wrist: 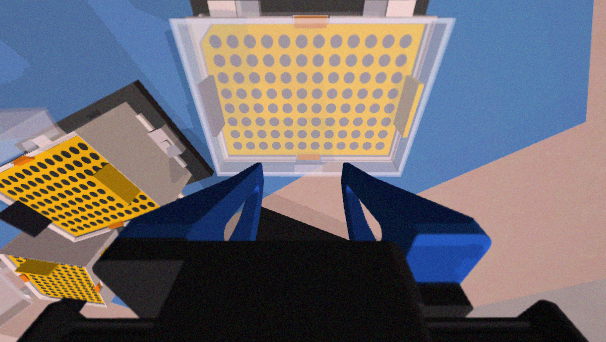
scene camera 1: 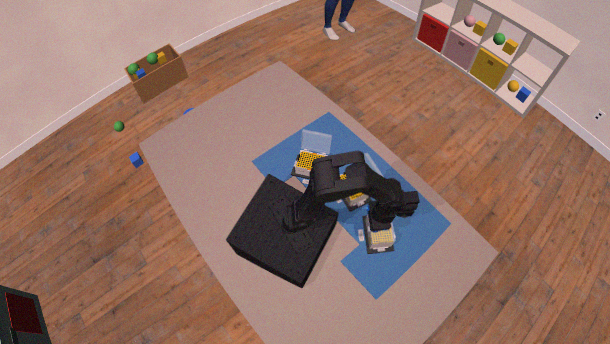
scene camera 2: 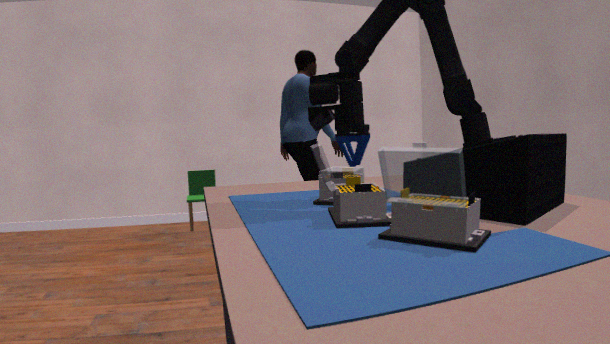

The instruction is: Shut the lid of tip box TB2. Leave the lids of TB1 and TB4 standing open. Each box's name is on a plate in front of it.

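Places are measured from the arm's base along level axes (x right, y back, z down), in millimetres.
Pixels of known places: gripper, fingertip midpoint: (wrist: pixel 302 171) (scene camera 1: pixel 373 225) (scene camera 2: pixel 354 165); arm's base, link origin: (scene camera 1: pixel 290 224) (scene camera 2: pixel 479 149).
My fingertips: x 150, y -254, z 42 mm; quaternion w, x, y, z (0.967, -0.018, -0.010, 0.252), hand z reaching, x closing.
Note:
For each thing: its top centre in the pictures, then the offset to it from my fingertips. Level surfaces: height alone.
- middle box, top centre: (wrist: pixel 82 212) (scene camera 2: pixel 363 184) (scene camera 1: pixel 350 184) dx -190, dy -38, dz +19 mm
- third box, top centre: (scene camera 2: pixel 437 191) (wrist: pixel 50 295) (scene camera 1: pixel 312 159) dx -367, dy +28, dz +11 mm
- blue mat, surface height: dz +85 mm
- table, surface height: dz +88 mm
Three tip boxes stand on the blue mat; their name plates are too small to read. The box farthest from scene camera 2 (scene camera 1: pixel 382 237) (scene camera 2: pixel 326 192) (wrist: pixel 310 90) has its clear lid lying flat over the yellow rack; by the two open lids, it fits TB2. The middle box (scene camera 1: pixel 356 200) (scene camera 2: pixel 359 205) (wrist: pixel 135 150) has its lid (scene camera 1: pixel 372 165) (scene camera 2: pixel 320 156) open. The third box (scene camera 1: pixel 310 162) (scene camera 2: pixel 432 220) (wrist: pixel 65 280) has its lid (scene camera 1: pixel 316 141) (scene camera 2: pixel 425 170) standing open. My gripper (scene camera 2: pixel 355 164) (wrist: pixel 302 171) is part open and empty, above the flat lid's near edge; its tips are hidden in scene camera 1.
The arm's black base block (scene camera 1: pixel 285 235) (scene camera 2: pixel 540 175) stands beside the blue mat (scene camera 1: pixel 380 280) (scene camera 2: pixel 325 280) (wrist: pixel 525 75) on the table (scene camera 1: pixel 200 150). The arm passes above the middle box. A person (scene camera 2: pixel 297 110) stands beyond the table.

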